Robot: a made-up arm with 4 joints.
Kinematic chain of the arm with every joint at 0, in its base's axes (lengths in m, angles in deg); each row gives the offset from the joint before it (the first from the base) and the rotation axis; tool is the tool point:
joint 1: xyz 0 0 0.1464 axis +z
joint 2: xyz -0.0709 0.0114 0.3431 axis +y
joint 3: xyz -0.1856 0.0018 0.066 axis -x
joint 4: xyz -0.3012 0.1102 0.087 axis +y
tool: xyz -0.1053 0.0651 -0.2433
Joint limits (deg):
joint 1: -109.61..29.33
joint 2: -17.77..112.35
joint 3: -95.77..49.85
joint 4: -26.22..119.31
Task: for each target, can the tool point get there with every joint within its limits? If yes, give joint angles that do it. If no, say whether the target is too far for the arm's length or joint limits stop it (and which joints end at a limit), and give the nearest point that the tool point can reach.
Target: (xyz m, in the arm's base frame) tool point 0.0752 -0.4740 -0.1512
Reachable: no: joint limits stop it (at a limit: joint 1, joint 2, joint 3, joint 4) | nearest point -0.4018 -0.2369 0.1710 | short by 0.623 m
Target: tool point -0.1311 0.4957 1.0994
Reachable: yes | joints -55.33 44.68 -37.74 38.83
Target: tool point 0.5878 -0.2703 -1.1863
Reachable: no: too far | nearest point 0.2523 0.4099 0.1848 | short by 1.567 m
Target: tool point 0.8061 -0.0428 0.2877
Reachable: no: joint limits stop it (at a limit: joint 1, joint 2, joint 4) | nearest point 0.4144 0.4065 0.3446 | short by 0.599 m
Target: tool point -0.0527 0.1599 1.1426
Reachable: yes | joints -36.08 95.97 30.90 12.61
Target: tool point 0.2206 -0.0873 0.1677
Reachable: no: joint limits stop it (at a limit: joint 1, joint 2, joint 4) | nearest point 0.2878 0.4026 0.2007 | short by 0.496 m
